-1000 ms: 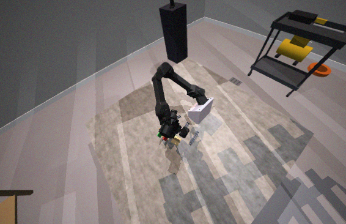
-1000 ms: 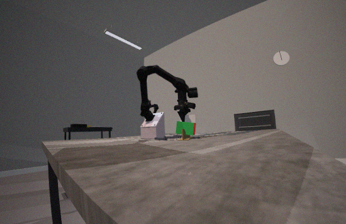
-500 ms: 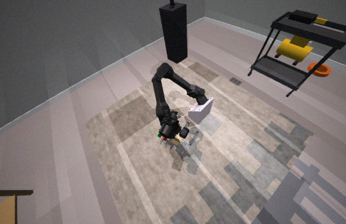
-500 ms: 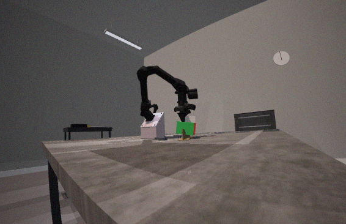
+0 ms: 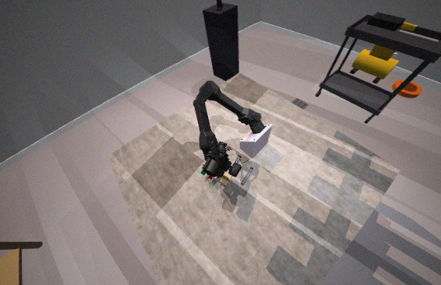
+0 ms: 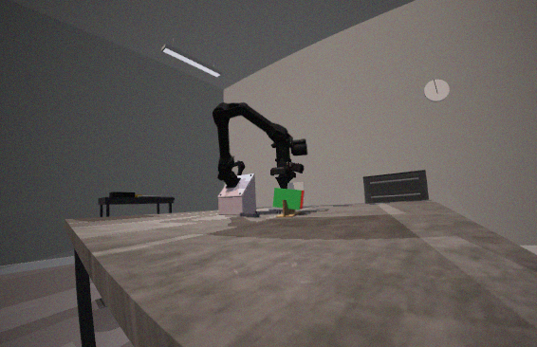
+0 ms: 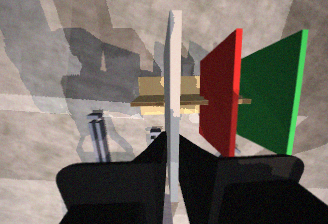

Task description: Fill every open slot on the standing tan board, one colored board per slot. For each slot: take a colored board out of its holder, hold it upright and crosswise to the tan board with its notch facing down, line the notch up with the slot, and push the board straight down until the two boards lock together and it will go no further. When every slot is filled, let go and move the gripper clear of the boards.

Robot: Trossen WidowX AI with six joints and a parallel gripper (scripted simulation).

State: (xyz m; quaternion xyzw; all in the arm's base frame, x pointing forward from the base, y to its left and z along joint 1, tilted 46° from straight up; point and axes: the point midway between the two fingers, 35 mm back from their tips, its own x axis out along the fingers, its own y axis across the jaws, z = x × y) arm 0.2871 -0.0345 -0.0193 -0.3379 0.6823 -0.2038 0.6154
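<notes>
Right now the red board is 4 cm to the right of my gripper tip, 4 cm ahead of it and 3 cm below it. The rest, counted from my gripper tip: tan board: 6 cm below, 4 cm to the right, 4 cm ahead; green board: 9 cm to the right, 5 cm ahead, 3 cm below; grey-white board: 3 cm ahead, 1 cm to the left.
</notes>
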